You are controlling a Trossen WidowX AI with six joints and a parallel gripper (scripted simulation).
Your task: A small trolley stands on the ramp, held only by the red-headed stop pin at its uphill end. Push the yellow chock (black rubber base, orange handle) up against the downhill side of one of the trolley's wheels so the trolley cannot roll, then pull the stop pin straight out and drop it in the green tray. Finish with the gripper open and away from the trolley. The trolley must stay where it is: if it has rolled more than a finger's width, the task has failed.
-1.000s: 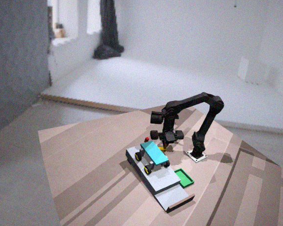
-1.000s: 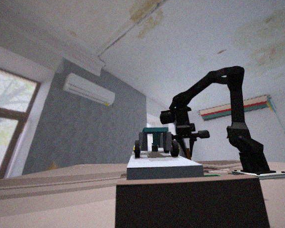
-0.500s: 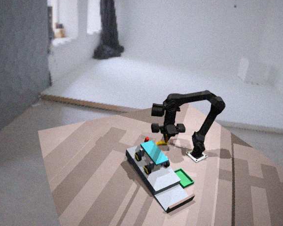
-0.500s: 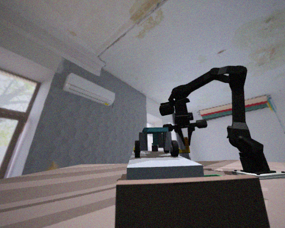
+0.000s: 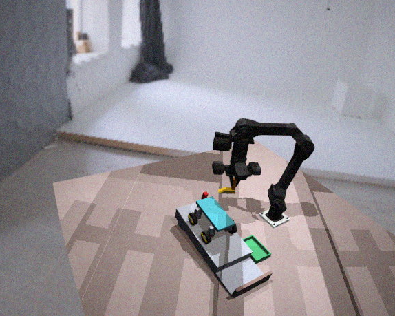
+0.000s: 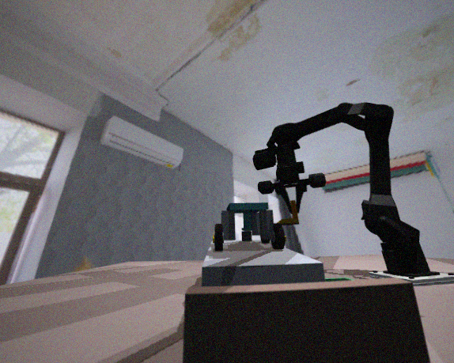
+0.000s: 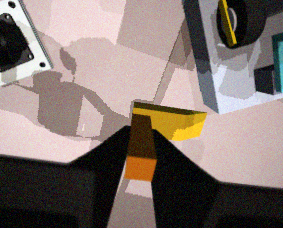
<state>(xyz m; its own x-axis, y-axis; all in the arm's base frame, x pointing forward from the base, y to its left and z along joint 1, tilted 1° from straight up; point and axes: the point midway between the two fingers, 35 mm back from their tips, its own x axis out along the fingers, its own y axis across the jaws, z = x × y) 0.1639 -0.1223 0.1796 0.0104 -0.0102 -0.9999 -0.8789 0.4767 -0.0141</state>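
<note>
Now: the yellow chock 20 mm ahead of my gripper tip, 10 mm to the right of it and 10 mm below it. From my gripper tip the other things lie so: brown lip 360 mm to the left, 170 mm ahead, 120 mm below; then trolley 160 mm ahead, 90 mm to the left, 40 mm below; then red-headed stop pin 140 mm ahead, 20 mm below, 10 mm to the right.
</note>
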